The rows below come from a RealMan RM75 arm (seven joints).
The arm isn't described. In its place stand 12 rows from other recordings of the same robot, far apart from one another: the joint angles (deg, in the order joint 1, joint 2, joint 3, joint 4, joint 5, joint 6, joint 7), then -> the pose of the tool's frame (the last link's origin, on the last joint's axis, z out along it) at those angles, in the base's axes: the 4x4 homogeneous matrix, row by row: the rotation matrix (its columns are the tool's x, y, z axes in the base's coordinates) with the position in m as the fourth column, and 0 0 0 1 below.
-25.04 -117.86 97.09 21.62 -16.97 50.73 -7.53 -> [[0.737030, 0.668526, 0.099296, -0.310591], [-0.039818, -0.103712, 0.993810, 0.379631], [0.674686, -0.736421, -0.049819, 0.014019], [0, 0, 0, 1]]
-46.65 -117.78 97.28 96.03 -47.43 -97.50 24.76 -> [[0.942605, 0.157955, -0.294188, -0.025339], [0.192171, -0.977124, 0.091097, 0.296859], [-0.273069, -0.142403, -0.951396, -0.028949], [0, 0, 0, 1]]
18.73 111.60 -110.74 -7.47 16.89 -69.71 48.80 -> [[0.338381, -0.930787, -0.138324, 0.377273], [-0.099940, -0.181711, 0.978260, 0.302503], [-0.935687, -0.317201, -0.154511, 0.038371], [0, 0, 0, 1]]
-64.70 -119.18 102.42 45.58 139.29 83.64 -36.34 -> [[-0.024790, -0.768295, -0.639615, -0.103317], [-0.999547, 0.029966, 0.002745, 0.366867], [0.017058, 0.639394, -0.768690, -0.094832], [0, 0, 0, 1]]
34.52 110.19 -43.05 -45.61 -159.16 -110.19 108.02 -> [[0.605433, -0.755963, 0.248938, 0.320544], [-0.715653, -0.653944, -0.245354, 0.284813], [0.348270, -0.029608, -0.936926, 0.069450], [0, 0, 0, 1]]
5.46 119.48 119.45 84.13 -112.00 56.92 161.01 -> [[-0.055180, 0.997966, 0.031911, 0.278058], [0.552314, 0.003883, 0.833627, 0.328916], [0.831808, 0.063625, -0.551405, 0.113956], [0, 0, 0, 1]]
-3.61 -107.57 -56.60 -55.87 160.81 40.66 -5.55 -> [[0.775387, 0.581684, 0.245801, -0.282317], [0.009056, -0.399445, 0.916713, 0.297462], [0.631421, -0.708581, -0.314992, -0.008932], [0, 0, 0, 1]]
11.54 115.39 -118.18 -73.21 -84.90 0.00 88.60 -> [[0.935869, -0.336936, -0.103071, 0.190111], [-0.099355, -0.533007, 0.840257, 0.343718], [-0.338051, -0.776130, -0.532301, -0.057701], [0, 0, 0, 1]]
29.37 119.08 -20.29 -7.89 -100.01 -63.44 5.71 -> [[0.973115, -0.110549, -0.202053, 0.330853], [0.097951, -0.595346, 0.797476, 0.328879], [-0.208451, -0.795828, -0.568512, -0.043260], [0, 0, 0, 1]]
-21.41 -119.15 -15.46 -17.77 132.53 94.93 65.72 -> [[0.592519, -0.336448, 0.731932, -0.231101], [-0.756347, 0.080347, 0.649217, 0.243779], [-0.277237, -0.938268, -0.206864, -0.065344], [0, 0, 0, 1]]
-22.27 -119.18 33.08 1.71 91.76 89.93 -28.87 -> [[0.649726, 0.506258, 0.567062, -0.295853], [0.017399, -0.755677, 0.654713, 0.252572], [0.759970, -0.415518, -0.499791, -0.054041], [0, 0, 0, 1]]
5.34 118.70 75.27 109.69 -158.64 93.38 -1.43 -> [[0.477673, -0.670441, 0.567748, 0.201703], [-0.871603, -0.442686, 0.210563, 0.233589], [0.110163, -0.595431, -0.795818, -0.007154], [0, 0, 0, 1]]
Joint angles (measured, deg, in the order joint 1, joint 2, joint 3, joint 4, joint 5, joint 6, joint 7), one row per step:
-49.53 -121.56 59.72 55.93 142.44 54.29 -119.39
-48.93 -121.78 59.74 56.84 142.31 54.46 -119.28
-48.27 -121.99 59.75 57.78 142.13 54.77 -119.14
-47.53 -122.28 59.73 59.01 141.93 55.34 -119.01
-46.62 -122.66 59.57 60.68 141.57 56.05 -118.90
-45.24 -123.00 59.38 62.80 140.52 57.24 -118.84
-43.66 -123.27 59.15 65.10 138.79 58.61 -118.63
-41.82 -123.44 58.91 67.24 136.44 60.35 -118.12
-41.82 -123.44 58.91 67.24 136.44 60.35 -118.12
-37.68 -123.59 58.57 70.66 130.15 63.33 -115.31
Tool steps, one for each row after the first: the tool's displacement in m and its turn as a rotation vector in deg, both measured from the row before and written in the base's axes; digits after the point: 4 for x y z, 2 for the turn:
-0.0005 -0.0015 0.0012 0.25 -0.19 -0.14
-0.0009 -0.0019 0.0012 0.14 -0.20 -0.10
-0.0003 -0.0025 0.0013 0.05 -0.28 -0.17
0.0003 -0.0030 0.0024 0.22 -0.58 -0.23
-0.0007 -0.0047 0.0036 0.05 -1.21 -0.06
-0.0004 -0.0054 0.0045 0.01 -1.70 -0.21
-0.0019 -0.0070 0.0042 -0.43 -1.97 -0.22
0.0000 0.0000 0.0000 0.00 0.00 0.00
-0.0060 -0.0152 0.0076 -0.81 -4.07 -1.55

